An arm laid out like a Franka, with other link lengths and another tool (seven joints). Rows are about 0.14 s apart.
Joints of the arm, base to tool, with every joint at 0 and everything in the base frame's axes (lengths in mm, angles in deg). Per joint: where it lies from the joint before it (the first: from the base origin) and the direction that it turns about. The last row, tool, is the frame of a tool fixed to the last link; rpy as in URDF.
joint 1: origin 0 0 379.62 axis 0 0 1
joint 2: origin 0 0 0 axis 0 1 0
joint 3: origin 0 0 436.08 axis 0 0 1
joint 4: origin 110.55 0 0 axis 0 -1 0
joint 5: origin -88.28 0 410.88 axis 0 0 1
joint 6: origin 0 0 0 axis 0 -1 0
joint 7: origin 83.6 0 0 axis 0 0 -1
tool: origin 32 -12 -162.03 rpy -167.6 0 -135.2
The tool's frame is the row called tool.
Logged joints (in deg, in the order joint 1, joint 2, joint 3, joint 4, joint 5, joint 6, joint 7), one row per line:
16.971 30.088 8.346 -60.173 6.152 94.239 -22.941
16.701 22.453 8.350 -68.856 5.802 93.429 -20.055
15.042 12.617 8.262 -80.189 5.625 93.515 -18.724
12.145 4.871 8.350 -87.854 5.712 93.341 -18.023
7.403 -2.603 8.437 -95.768 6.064 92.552 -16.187
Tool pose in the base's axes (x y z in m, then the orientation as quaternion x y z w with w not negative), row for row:
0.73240 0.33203 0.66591 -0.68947 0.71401 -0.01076 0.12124
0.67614 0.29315 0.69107 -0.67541 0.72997 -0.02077 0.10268
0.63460 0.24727 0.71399 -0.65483 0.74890 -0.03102 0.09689
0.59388 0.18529 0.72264 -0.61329 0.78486 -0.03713 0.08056
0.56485 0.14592 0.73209 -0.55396 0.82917 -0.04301 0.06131
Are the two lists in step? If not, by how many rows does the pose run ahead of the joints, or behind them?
The pose runs 1 row ahead of the joints: the pose in row i belongs to the joints in row i + 1.
